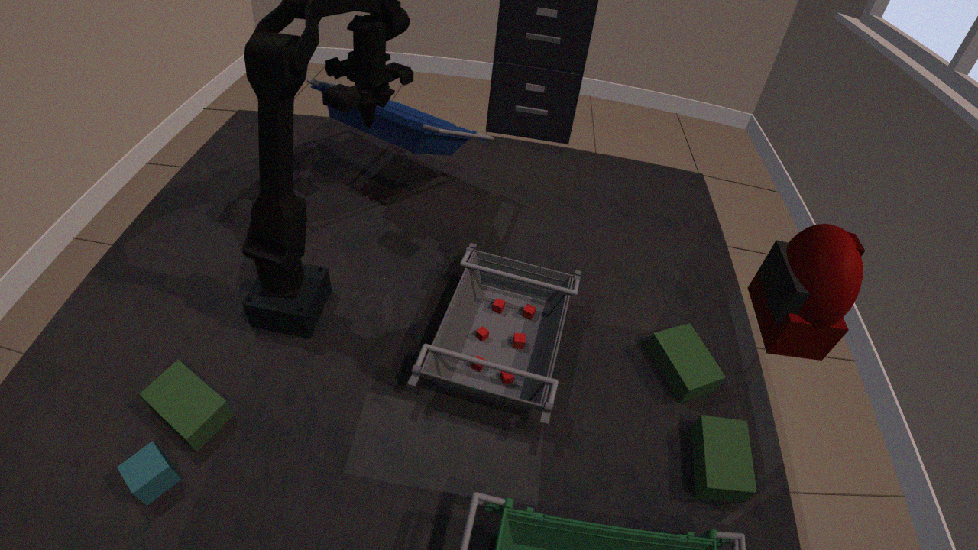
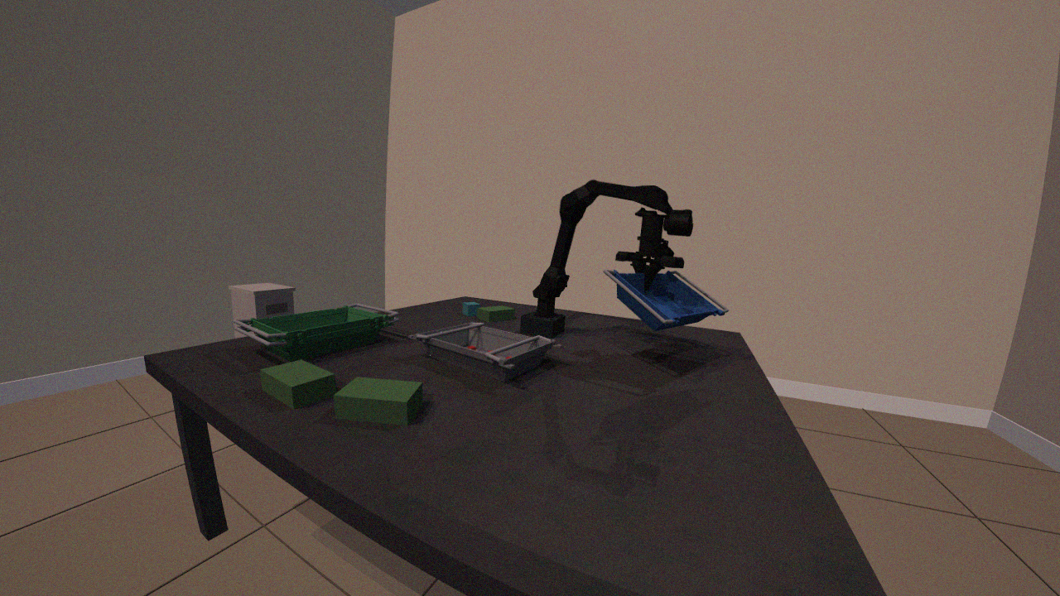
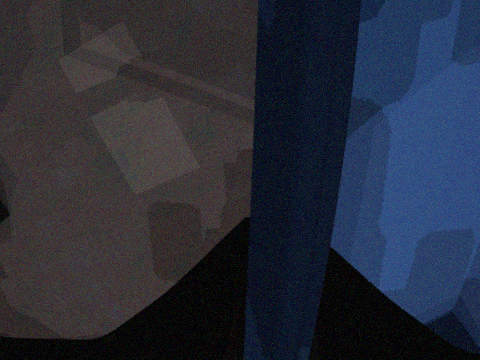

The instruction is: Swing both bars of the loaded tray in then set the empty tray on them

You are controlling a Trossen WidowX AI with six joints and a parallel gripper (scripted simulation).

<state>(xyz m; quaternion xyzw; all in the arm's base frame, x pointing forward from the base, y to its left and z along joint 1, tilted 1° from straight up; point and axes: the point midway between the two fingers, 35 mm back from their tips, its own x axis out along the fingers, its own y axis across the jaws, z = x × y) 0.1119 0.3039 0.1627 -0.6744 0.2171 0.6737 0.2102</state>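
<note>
Right now my gripper tip is 5 cm short of the blue tray, 7 cm to the right of it and 1 cm above it. From my gripper tip the other things lie so: teal cube (24 cm behind, 64 cm to the right, 16 cm below).
</note>
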